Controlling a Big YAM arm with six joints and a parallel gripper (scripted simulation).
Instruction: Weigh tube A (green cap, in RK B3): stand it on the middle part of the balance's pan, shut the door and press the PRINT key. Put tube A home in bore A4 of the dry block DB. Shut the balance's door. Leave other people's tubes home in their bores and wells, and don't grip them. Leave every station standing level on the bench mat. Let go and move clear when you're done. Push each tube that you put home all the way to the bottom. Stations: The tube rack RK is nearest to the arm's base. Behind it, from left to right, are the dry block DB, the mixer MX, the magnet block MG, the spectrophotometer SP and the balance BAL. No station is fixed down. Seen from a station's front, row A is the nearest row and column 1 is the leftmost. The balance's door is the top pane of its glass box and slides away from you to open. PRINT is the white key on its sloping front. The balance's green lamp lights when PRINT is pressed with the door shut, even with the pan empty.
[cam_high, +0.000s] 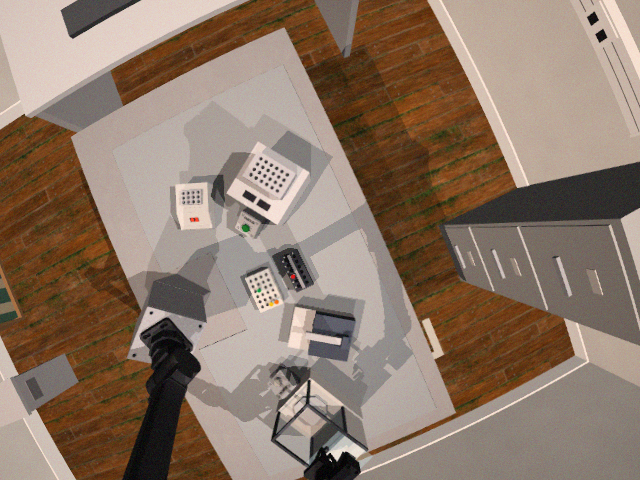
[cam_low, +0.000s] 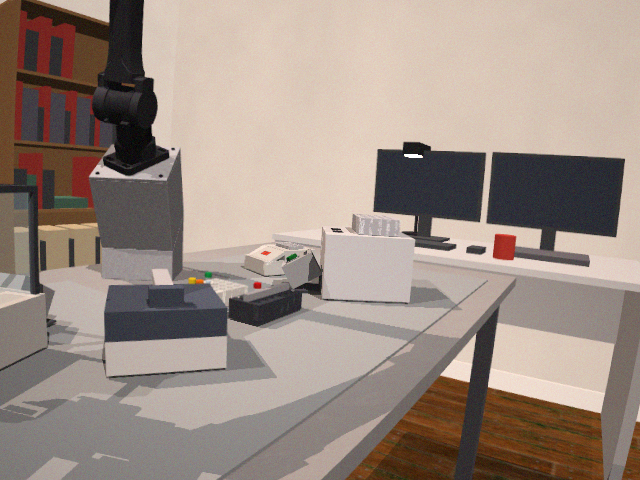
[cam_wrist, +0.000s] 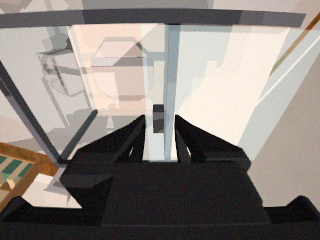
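The tinted glass pane is 3 cm to the right of my hand, 1 cm below it and 1 cm ahead of it. From my hand the other things lie so: spectrophotometer: 27 cm to the left, 16 cm ahead, 15 cm below; white print key: 20 cm to the left, 15 cm below, 6 cm behind; pale pan: 14 cm below, 6 cm to the left, 2 cm behind.
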